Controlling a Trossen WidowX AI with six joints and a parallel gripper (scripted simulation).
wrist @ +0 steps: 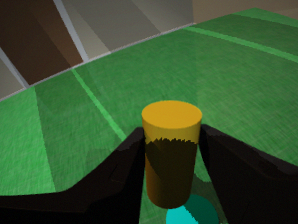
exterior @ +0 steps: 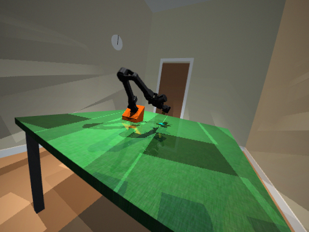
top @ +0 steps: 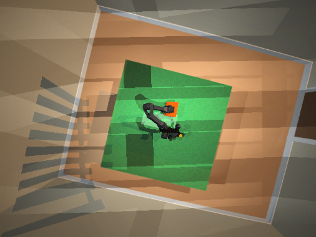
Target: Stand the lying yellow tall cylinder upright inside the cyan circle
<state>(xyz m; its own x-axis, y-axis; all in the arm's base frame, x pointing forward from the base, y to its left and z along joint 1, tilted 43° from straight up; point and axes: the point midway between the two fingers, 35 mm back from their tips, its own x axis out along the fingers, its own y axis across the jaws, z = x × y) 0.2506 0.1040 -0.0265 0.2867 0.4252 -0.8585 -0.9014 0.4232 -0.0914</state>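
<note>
Right now the cyan circle is 14 cm below my gripper tip and 2 cm to the right of it. From my gripper tip the other things lie so: yellow tall cylinder (2 cm below, 1 cm behind).
</note>
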